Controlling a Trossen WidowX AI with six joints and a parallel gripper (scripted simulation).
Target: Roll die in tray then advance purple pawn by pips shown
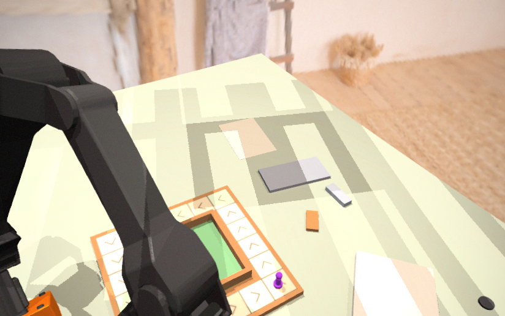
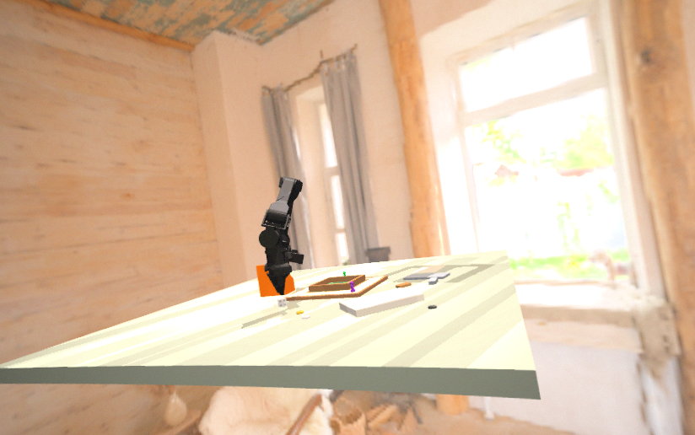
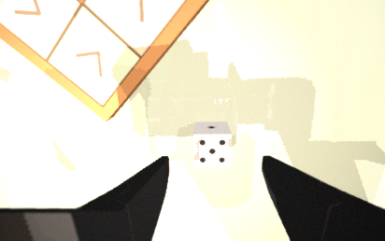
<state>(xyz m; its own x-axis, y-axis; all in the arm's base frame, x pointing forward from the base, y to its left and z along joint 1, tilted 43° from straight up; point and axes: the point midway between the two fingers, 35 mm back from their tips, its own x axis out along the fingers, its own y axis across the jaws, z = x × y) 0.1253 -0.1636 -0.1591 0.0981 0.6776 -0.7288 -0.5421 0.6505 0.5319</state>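
Now: the white die 3 cm below my gripper tip. From my gripper tip the other things lie so: purple pawn: 23 cm ahead, 5 cm to the left, 1 cm below; yellow piece: 10 cm ahead, 12 cm to the right, 4 cm below; green tray: 14 cm ahead, 18 cm to the left, 3 cm below.
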